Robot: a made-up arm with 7 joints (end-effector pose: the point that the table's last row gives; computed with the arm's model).
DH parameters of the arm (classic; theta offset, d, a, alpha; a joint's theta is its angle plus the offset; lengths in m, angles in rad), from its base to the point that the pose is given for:
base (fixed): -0.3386 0 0.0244 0
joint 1: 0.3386 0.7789 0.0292 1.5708
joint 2: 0 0.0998 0.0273 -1.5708
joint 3: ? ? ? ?
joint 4: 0 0.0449 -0.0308 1.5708
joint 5: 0 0.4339 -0.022 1.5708
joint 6: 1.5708 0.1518 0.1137 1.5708
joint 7: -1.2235 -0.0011 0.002 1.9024
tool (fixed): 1.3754 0.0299 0 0
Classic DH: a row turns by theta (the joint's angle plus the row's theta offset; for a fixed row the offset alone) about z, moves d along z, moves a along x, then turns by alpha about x.
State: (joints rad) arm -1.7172 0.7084 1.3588 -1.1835 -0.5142 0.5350 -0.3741
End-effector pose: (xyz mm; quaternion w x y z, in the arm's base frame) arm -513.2 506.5 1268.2 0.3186 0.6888 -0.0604 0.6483
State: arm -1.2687 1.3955 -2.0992 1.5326 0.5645 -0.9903 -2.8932
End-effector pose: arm -656.7 345.8 582.9 0.4230 0.8369 -0.3463 -0.0288
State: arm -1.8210 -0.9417 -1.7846 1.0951 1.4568 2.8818 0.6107
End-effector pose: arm -556.8 -449.4 1242.3 0.6462 0.4086 -0.5418 0.3491
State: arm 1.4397 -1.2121 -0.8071 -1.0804 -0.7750 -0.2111 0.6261
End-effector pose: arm -133.7 651.1 1381.1 0.2076 -0.9212 -0.3282 0.0228
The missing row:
joint 3: 0 0.6388 0.0222 -1.5708
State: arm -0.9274 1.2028 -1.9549 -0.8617 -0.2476 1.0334 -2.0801
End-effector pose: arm -83.0 761.6 1174.2 0.1846 0.5898 0.7576 0.2099
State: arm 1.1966 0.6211 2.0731 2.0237 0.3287 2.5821 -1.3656
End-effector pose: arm -336.5 -174.7 1191.5 0.0434 0.0856 0.8078 0.5816
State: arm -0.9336 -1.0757 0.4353 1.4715 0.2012 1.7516 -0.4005
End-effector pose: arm 549.9 -780.7 746.5 0.4293 -0.8147 0.1496 0.3601
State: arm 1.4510 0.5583 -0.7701 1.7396 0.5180 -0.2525 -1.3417
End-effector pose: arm 577.7 -26.8 1382.5 0.3140 0.2796 0.8006 -0.4269
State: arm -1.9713 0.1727 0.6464 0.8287 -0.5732 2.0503 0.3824
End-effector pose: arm 11.7 -29.6 1827.3 0.3481 0.8399 -0.3176 0.2692
